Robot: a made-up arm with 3 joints. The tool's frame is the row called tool. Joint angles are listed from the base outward.
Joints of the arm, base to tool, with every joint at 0 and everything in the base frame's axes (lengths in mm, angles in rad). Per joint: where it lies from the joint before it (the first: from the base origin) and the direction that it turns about. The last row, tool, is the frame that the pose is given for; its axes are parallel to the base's.
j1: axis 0 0 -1 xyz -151.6 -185.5 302.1
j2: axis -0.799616 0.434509 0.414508 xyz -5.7 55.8 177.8
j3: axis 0 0 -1 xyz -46.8 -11 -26.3
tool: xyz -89 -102.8 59.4
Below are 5 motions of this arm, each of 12 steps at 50 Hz.
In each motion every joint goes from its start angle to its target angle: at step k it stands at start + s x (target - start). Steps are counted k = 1, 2, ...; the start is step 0. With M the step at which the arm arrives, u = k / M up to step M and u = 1 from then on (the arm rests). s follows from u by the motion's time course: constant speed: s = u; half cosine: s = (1 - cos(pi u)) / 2; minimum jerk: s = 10 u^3 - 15 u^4 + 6 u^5.
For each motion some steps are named. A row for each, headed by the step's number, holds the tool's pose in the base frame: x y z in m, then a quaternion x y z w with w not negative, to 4 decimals.
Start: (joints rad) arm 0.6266 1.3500 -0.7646
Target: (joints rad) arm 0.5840 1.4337 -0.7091
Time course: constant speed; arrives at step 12
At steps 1, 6, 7, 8, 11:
1: -0.0781 -0.2038 0.6131 -0.2127 0.5301 0.3128 0.7589
6: -0.0751 -0.1990 0.6149 -0.2283 0.5369 0.3156 0.7483
7: -0.0745 -0.1980 0.6152 -0.2314 0.5382 0.3162 0.7462
8: -0.0739 -0.1970 0.6156 -0.2346 0.5395 0.3167 0.7440
11: -0.0722 -0.1940 0.6166 -0.2441 0.5432 0.3184 0.7376

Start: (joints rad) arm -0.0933 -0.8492 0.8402
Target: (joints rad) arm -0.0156 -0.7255 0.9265
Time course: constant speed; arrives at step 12
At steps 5, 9, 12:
5: -0.3415 -0.0912 0.4609 0.3533 -0.0103 -0.5131 0.7822
9: -0.3392 -0.0870 0.4649 0.3359 -0.0093 -0.5304 0.7783
12: -0.3374 -0.0838 0.4678 0.3228 -0.0086 -0.5433 0.7749

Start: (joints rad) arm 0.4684 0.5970 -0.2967
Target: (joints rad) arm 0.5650 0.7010 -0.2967
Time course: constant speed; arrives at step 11
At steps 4, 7, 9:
4: -0.2255 -0.2127 0.5999 -0.1770 0.2221 0.0306 0.9583
7: -0.2226 -0.2102 0.6030 -0.1816 0.2341 0.0240 0.9548
9: -0.2206 -0.2086 0.6051 -0.1844 0.2421 0.0197 0.9523

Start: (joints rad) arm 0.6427 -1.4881 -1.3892
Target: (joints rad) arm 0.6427 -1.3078 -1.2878
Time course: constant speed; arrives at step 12
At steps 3, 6, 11, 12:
3: -0.1813 -0.1950 0.3808 0.0419 -0.5996 0.0087 0.7991
6: -0.1849 -0.1955 0.3817 0.0482 -0.5836 0.0102 0.8106
11: -0.1909 -0.1964 0.3836 0.0578 -0.5560 0.0122 0.8291
12: -0.1921 -0.1966 0.3841 0.0596 -0.5504 0.0125 0.8327

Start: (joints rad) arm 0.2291 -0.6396 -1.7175
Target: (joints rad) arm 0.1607 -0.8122 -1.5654
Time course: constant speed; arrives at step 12
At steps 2, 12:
2: -0.1356 -0.2433 0.4737 0.0352 -0.2964 0.5344 0.7908
12: -0.1509 -0.2458 0.4522 0.0749 -0.3516 0.4685 0.8070

